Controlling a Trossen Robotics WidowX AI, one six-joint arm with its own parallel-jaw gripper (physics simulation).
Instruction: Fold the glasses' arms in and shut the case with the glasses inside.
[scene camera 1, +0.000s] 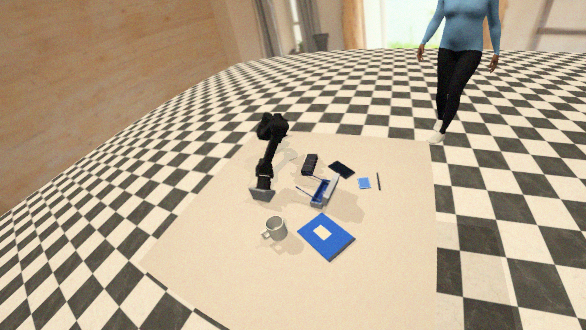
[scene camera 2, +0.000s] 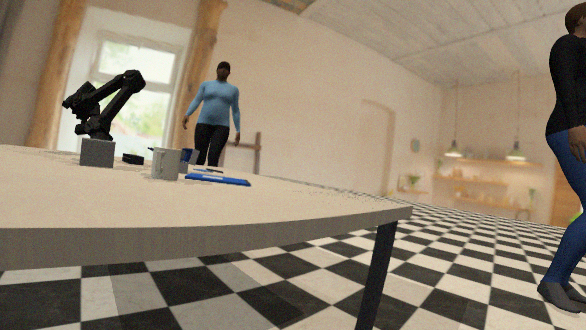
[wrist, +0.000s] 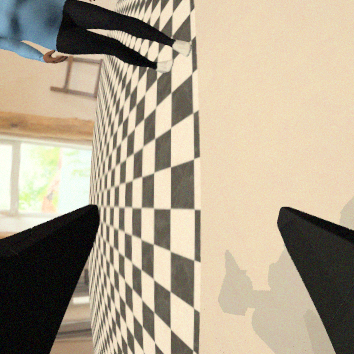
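Seen in the pictures: gripper, fingertip midpoint: (wrist: 190, 215); arm's base, link origin: (scene camera 1: 262, 188) (scene camera 2: 98, 151).
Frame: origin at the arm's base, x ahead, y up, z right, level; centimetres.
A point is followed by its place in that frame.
Note:
The glasses case (scene camera 1: 330, 189) {x 36.2, y 4.6, z -1.7 cm} (scene camera 2: 184, 167) {x 31.2, y -2.3, z 3.2 cm} stands open near the middle of the table, grey outside and blue inside, its lid raised. The dark blue glasses (scene camera 1: 305, 192) {x 23.9, y 1.3, z -0.7 cm} lie in it, with both arms unfolded and sticking out over the side toward the robot's side of the table. In scene camera 2 the case is partly hidden behind the mug, and one arm's tip shows beside it. My gripper (wrist: 190, 215) {x -2.4, y 10.0, z -45.5 cm} is open with nothing between its fingers. It is raised above the table's far side, well away from the case. The case and glasses do not show in the wrist view.
A grey mug (scene camera 1: 276, 228) {x 16.1, y -3.8, z 19.1 cm} (scene camera 2: 166, 164) {x 17.1, y -0.3, z 24.9 cm} and a blue notebook (scene camera 1: 337, 243) {x 44.6, y -3.8, z 20.0 cm} (scene camera 2: 220, 180) {x 35.6, y -3.8, z 23.6 cm} lie nearer the front than the case. A black box (scene camera 1: 309, 164) {x 17.5, y -1.1, z -24.3 cm} (scene camera 2: 133, 159) {x 15.7, y -2.5, z -18.4 cm}, a dark flat pad (scene camera 1: 341, 169) {x 35.6, y -3.8, z -25.8 cm}, a small blue card (scene camera 1: 364, 183) {x 49.7, y -4.1, z -17.0 cm} and a pen (scene camera 1: 378, 181) {x 56.7, y -3.6, z -19.0 cm} lie behind and right. A person (scene camera 1: 462, 30) stands beyond the table.

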